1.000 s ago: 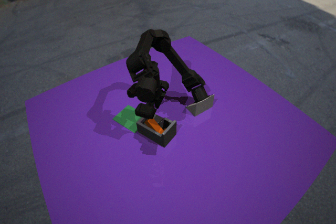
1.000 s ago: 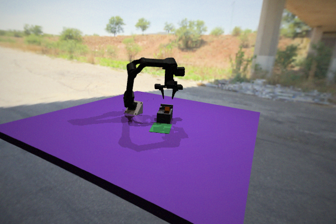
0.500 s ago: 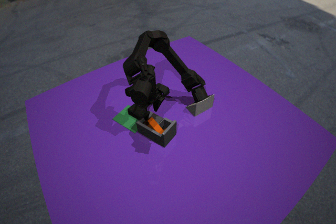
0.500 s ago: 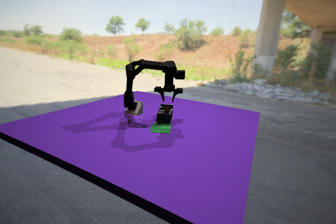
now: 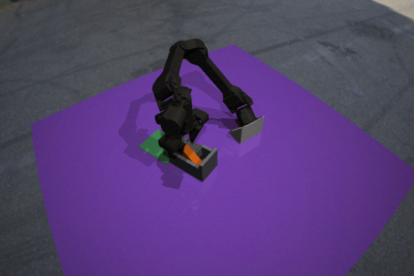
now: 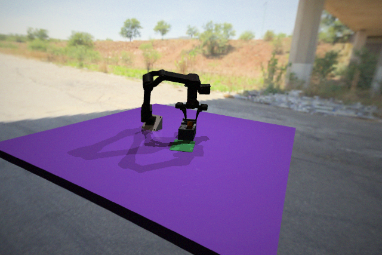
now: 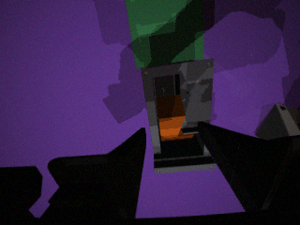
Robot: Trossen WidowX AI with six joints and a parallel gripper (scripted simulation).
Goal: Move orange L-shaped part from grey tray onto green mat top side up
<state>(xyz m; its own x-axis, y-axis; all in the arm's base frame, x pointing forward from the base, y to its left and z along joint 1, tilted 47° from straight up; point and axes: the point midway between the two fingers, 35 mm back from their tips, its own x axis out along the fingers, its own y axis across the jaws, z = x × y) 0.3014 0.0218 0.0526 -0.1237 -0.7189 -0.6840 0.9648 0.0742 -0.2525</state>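
My gripper tip is 2 cm past the orange L-shaped part, 3 cm to the right of it and 6 cm above it. The rest, counted from my gripper tip: green mat (2 cm ahead, 15 cm to the right, 12 cm below).
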